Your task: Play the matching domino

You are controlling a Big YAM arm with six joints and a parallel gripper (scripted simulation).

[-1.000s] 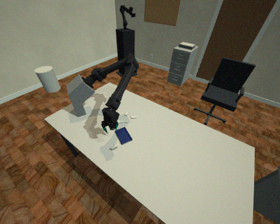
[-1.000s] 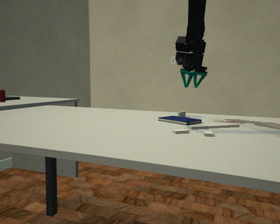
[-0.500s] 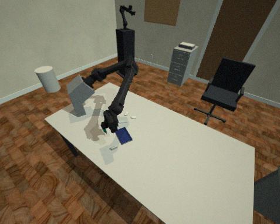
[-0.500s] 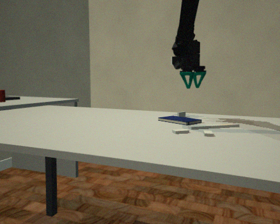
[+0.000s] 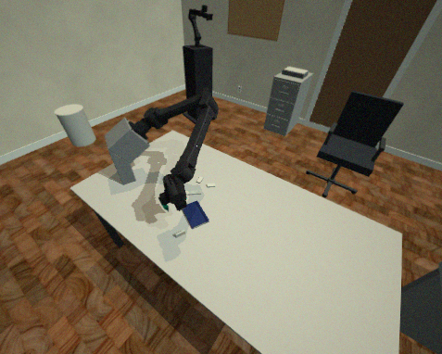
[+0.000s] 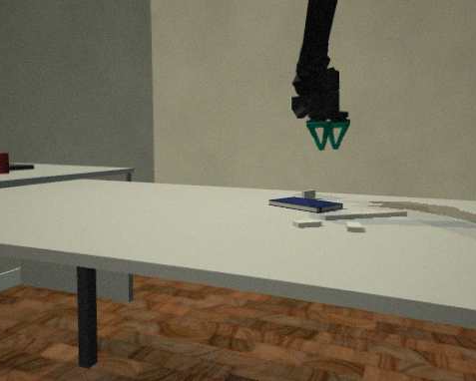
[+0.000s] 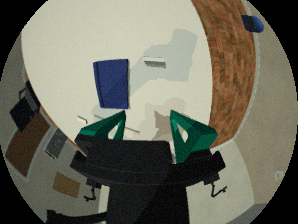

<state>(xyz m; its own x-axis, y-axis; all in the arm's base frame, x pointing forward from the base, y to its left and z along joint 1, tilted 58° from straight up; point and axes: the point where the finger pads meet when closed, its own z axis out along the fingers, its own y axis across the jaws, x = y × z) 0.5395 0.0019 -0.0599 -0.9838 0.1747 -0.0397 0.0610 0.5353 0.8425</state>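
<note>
The white domino is 14 cm below my hand, 7 cm ahead of it and 2 cm to the right of it. The rest, counted from my hand: book (15 cm below, 11 cm to the left).
</note>
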